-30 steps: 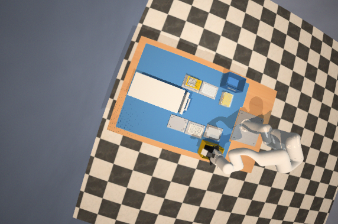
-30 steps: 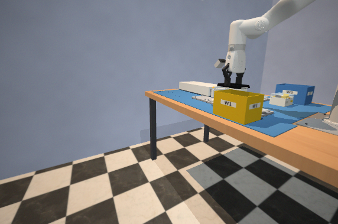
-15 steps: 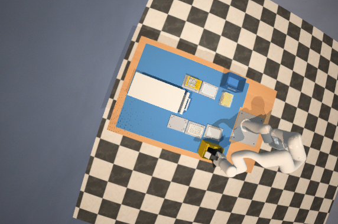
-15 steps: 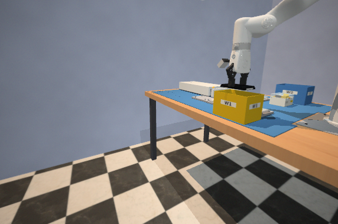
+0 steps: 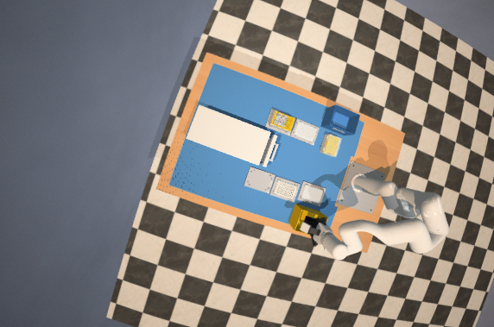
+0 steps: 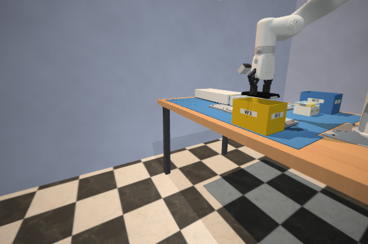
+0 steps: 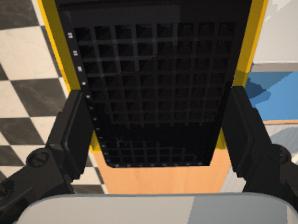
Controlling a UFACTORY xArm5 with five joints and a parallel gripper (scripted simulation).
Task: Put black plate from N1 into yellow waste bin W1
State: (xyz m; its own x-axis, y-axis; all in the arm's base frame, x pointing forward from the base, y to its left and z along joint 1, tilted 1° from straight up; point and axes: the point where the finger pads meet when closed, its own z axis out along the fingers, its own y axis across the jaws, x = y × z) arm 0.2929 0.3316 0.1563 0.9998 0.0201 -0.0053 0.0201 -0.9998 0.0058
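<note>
My gripper is now 1 cm above the black plate. Also, from my hand: drawer: 49 cm ahead, 32 cm to the right, 14 cm below; then white plate: 19 cm ahead, 14 cm below, 13 cm to the right; then yellow waste bin W1: 12 cm below.
</note>
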